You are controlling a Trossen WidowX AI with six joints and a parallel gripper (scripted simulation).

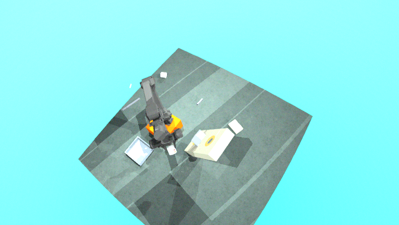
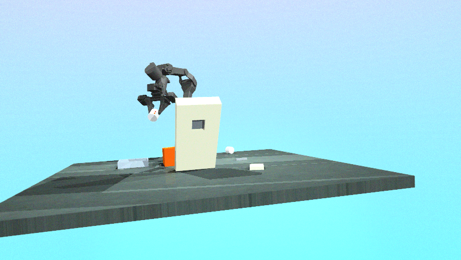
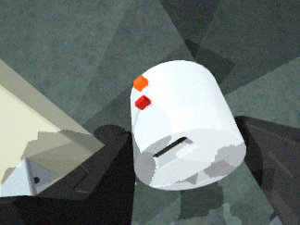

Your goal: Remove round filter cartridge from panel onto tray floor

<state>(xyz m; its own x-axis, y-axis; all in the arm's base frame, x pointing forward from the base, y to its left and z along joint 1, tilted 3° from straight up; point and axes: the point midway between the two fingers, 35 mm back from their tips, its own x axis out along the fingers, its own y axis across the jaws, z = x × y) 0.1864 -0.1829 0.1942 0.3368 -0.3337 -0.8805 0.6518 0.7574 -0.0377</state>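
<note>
Right now the tray is 290 mm behind my gripper tip, 250 mm below it and 70 mm to the right of it. From my gripper tip the other things lie so: filter cartridge: right at my gripper tip; then white block: 390 mm to the left, 250 mm below, 240 mm ahead; then service panel: 150 mm to the left, 140 mm ahead, 110 mm below.
</note>
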